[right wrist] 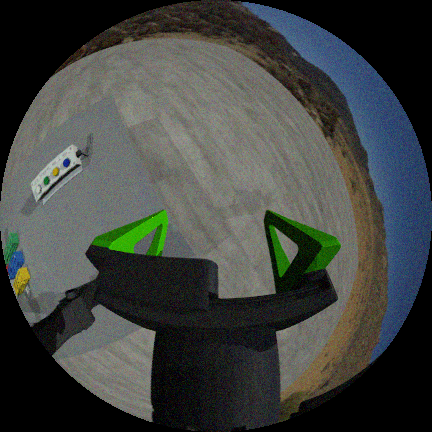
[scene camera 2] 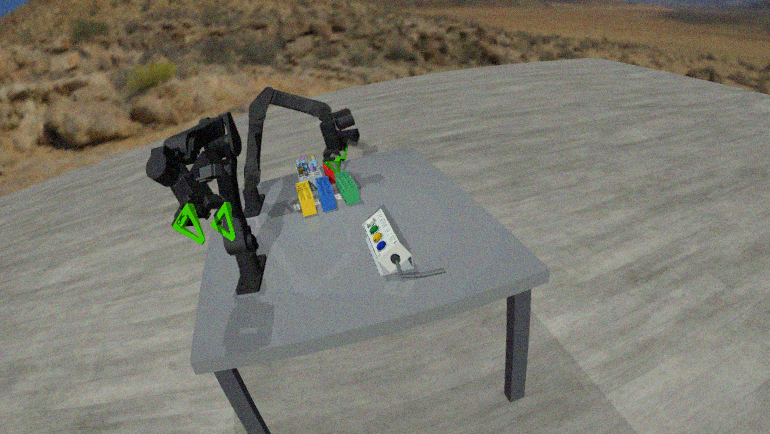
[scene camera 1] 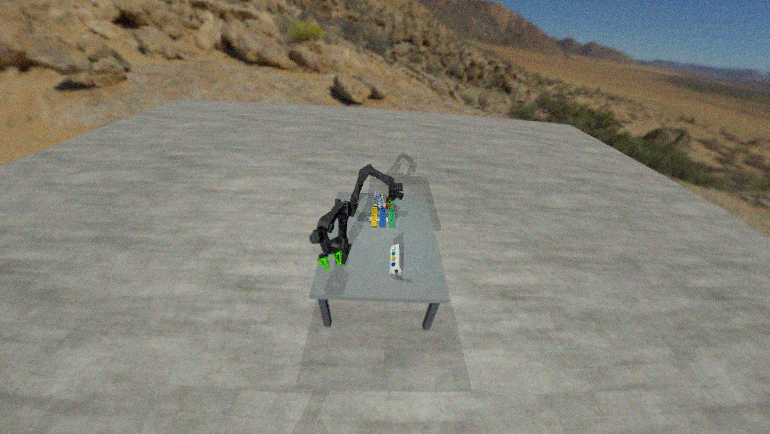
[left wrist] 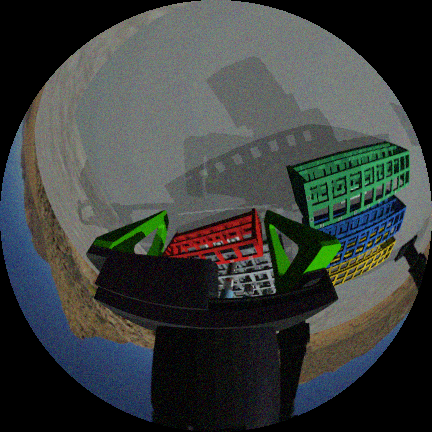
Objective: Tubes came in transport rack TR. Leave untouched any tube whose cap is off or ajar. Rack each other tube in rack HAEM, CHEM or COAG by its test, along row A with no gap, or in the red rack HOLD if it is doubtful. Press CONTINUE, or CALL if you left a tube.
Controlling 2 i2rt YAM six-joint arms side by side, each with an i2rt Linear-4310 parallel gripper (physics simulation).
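Frame: origin at the left arm's base, x ahead, y left, z up, level; centimetres.
Where they show: left gripper, between the fingertips: [scene camera 2: 340, 167] [scene camera 1: 392, 203] [left wrist: 215, 215]; right gripper, between the fingertips: [right wrist: 215, 214] [scene camera 2: 219, 240] [scene camera 1: 334, 267]; left arm's base, origin of its link: [scene camera 2: 254, 206] [scene camera 1: 352, 209]; right arm's base, origin of its link: [right wrist: 89, 294] [scene camera 2: 252, 275] [scene camera 1: 343, 253].
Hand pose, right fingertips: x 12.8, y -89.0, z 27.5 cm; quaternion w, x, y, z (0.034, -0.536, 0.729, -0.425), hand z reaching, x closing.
Note:
Things, the pixels of their top centre, and the offset from my right fingertips. "pt": a spot on its surface instead. Level surfaces: height alone.
- light-blue tube top, a spot on its surface: [left wrist: 228, 291] pt dx +14.0, dy +101.1, dz -19.8 cm
- white button box, centre of its top: [scene camera 2: 383, 225] [right wrist: 47, 167] [scene camera 1: 396, 254] dx +33.4, dy +33.9, dz -19.1 cm
- grey table, height of its surface: dz -27.6 cm
The pale transport rack TR [scene camera 1: 379, 200] [scene camera 2: 309, 176] [left wrist: 255, 278] holds several tubes; one light-blue tube top [left wrist: 228, 291] shows in the left wrist view, the rest hidden by the gripper. The red rack HOLD [scene camera 2: 328, 173] [left wrist: 248, 239] stands against it. The green [scene camera 1: 392, 216] [scene camera 2: 347, 188] [left wrist: 299, 190], blue [scene camera 1: 382, 217] [scene camera 2: 326, 194] [left wrist: 367, 227] and yellow [scene camera 1: 374, 216] [scene camera 2: 306, 200] [left wrist: 361, 265] racks stand side by side; their names are unreadable. My left gripper [scene camera 2: 335, 163] [left wrist: 215, 215] is open and empty above the red rack. My right gripper [scene camera 1: 333, 266] [scene camera 2: 218, 240] [right wrist: 215, 214] is open and empty, away from the racks.
A white button box [scene camera 1: 399, 259] [scene camera 2: 393, 263] [right wrist: 75, 155] with green, yellow, blue and pale buttons stands on the grey table [scene camera 1: 372, 283] [scene camera 2: 318, 291] [right wrist: 115, 200]. A cable runs from its end. The right gripper hangs near the table's left edge in scene camera 2.

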